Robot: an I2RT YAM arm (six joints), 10 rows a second.
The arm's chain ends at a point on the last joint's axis. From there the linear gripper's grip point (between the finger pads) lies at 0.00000 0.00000 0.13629 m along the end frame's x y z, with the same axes.
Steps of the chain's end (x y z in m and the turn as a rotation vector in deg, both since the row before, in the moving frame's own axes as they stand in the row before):
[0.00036, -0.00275, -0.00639, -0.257, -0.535, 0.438]
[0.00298, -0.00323, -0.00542, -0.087, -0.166, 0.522]
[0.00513, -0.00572, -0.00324, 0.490, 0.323, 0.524]
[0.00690, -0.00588, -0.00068, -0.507, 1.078, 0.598]
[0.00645, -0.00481, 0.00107, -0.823, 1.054, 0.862]
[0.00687, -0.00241, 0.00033, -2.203, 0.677, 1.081]
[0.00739, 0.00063, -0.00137, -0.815, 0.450, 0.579]
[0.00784, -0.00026, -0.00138, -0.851, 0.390, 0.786]
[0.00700, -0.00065, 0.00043, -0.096, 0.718, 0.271]
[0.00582, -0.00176, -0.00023, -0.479, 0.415, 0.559]
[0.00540, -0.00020, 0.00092, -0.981, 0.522, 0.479]
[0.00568, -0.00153, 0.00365, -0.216, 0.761, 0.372]
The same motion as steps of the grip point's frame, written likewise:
[-0.00091, -0.00214, -0.00640, -0.257, -0.535, 0.438]
[0.00258, -0.00302, -0.00542, -0.087, -0.166, 0.522]
[0.00590, -0.00688, -0.00325, 0.490, 0.323, 0.524]
[0.00946, -0.00466, -0.00071, -0.507, 1.078, 0.598]
[0.00894, -0.00283, 0.00103, -0.823, 1.054, 0.862]
[0.00843, 0.00284, 0.00022, -2.203, 0.677, 1.081]
[0.00845, 0.00257, -0.00139, -0.815, 0.450, 0.579]
[0.00875, 0.00177, -0.00140, -0.851, 0.390, 0.786]
[0.00871, -0.00042, 0.00042, -0.096, 0.718, 0.271]
[0.00680, -0.00062, -0.00024, -0.479, 0.415, 0.559]
[0.00663, 0.00214, 0.00089, -0.981, 0.522, 0.479]
[0.00749, -0.00101, 0.00364, -0.216, 0.761, 0.372]

